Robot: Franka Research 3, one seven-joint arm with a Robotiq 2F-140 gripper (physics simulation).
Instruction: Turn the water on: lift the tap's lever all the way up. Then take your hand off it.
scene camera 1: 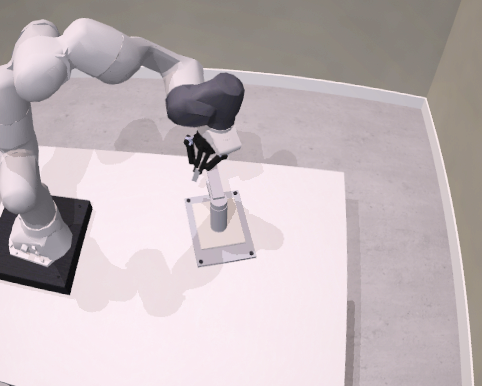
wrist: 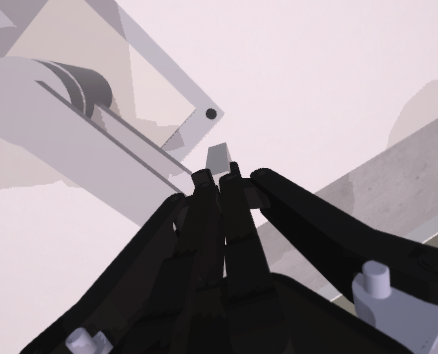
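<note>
The tap (scene camera 1: 218, 218) (wrist: 95, 90) is a grey upright cylinder on a mounting plate. Its long flat pale lever (scene camera 1: 215, 184) (wrist: 75, 135) runs from the top of the cylinder towards the gripper. In the wrist view it looms large from the left edge to the fingers, with a narrower bar (wrist: 145, 142) beside and below it. The lever looks tilted upward; its exact angle is unclear. My gripper (scene camera 1: 196, 174) (wrist: 221, 159) is shut and empty, its tips beside the lever's far end. The black fingers hide that end in the wrist view, so I cannot tell whether they touch it.
The mounting plate (scene camera 1: 225, 260) (wrist: 192, 125) has dark screws at its corners and lies on the white table (scene camera 1: 295, 310) (wrist: 320, 65). The black arm base (scene camera 1: 80, 240) stands to the left. The table's back edge runs below the gripper, with grey floor (scene camera 1: 400, 225) (wrist: 395, 170) beyond.
</note>
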